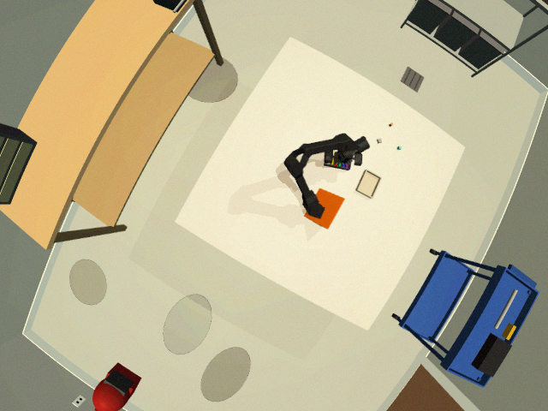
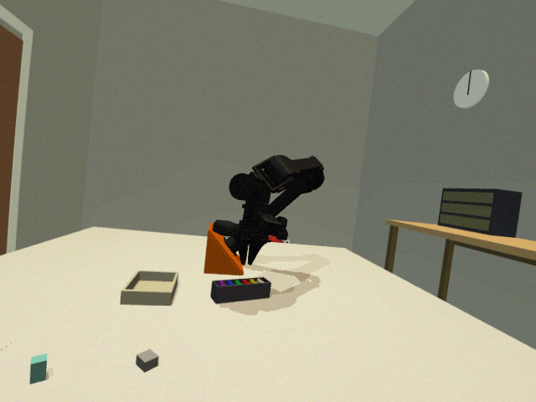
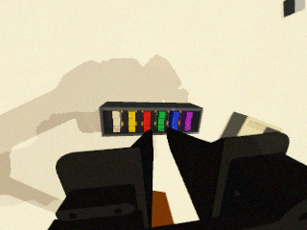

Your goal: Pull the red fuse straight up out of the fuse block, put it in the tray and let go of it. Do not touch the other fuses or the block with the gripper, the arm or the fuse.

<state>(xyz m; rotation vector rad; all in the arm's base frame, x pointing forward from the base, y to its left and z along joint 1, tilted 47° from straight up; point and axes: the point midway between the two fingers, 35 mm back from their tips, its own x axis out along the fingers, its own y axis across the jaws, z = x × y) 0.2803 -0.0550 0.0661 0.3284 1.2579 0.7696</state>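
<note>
Now: the red fuse 60 mm below my gripper tip, 10 mm to the left of it and 10 mm behind it. Also, from my gripper tip: grey cube: 240 mm ahead, 180 mm to the right, 80 mm below; then tray: 210 mm to the right, 80 mm below, 20 mm behind.
</note>
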